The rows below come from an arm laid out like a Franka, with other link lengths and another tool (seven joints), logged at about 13 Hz.
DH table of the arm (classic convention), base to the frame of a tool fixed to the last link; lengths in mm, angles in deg. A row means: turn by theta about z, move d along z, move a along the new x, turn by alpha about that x. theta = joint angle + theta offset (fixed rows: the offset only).
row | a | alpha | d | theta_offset
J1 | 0 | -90 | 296.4 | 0
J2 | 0 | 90 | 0 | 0
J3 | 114.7 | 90 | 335 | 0
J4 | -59.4 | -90 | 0 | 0
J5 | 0 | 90 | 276.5 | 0
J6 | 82.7 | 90 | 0 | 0
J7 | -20 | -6.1 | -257.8 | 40.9
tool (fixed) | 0 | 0 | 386.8 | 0
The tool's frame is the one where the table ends.
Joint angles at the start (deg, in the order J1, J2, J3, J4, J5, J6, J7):
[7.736 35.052 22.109 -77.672 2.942 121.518 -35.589]
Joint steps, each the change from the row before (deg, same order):
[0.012 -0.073 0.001 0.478 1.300 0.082 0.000]
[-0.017 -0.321 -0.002 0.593 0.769 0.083 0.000]
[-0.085 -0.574 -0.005 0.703 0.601 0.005 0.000]
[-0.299 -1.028 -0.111 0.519 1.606 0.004 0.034]
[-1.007 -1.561 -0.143 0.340 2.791 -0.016 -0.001]
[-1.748 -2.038 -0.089 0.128 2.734 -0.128 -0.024]
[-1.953 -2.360 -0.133 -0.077 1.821 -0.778 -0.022]
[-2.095 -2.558 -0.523 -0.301 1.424 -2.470 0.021]
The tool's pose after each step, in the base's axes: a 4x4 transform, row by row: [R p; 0 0 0 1], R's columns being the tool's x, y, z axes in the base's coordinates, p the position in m. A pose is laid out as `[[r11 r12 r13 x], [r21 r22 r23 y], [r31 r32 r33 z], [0 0 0 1]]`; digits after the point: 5 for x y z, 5 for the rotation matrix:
[[0.94778 0.30542 0.09180 0.59538], [0.27746 -0.93159 0.23485 0.24083], [0.15724 -0.19711 -0.96769 0.35188], [0 0 0 1]]
[[0.94825 0.30047 0.10270 0.59643], [0.26772 -0.93043 0.25023 0.24155], [0.17074 -0.20979 -0.96272 0.35898], [0 0 0 1]]
[[0.94737 0.29691 0.11972 0.59767], [0.25791 -0.92940 0.26402 0.24122], [0.18966 -0.21925 -0.95706 0.36949], [0 0 0 1]]
[[0.94920 0.28360 0.13632 0.59800], [0.23572 -0.92786 0.28897 0.23899], [0.20844 -0.24216 -0.94758 0.38347], [0 0 0 1]]
[[0.95433 0.25499 0.15565 0.59873], [0.19384 -0.92498 0.32686 0.23055], [0.22732 -0.28176 -0.93217 0.40190], [0 0 0 1]]
[[0.95796 0.22049 0.18359 0.59982], [0.14310 -0.92177 0.36037 0.21473], [0.24868 -0.31895 -0.91456 0.42408], [0 0 0 1]]
[[0.95848 0.19197 0.21087 0.59868], [0.10180 -0.92108 0.37583 0.19541], [0.26637 -0.33876 -0.90238 0.44723], [0 0 0 1]]
[[0.96296 0.16133 0.21604 0.59361], [0.07087 -0.92451 0.37452 0.17163], [0.26015 -0.34534 -0.90170 0.46755], [0 0 0 1]]

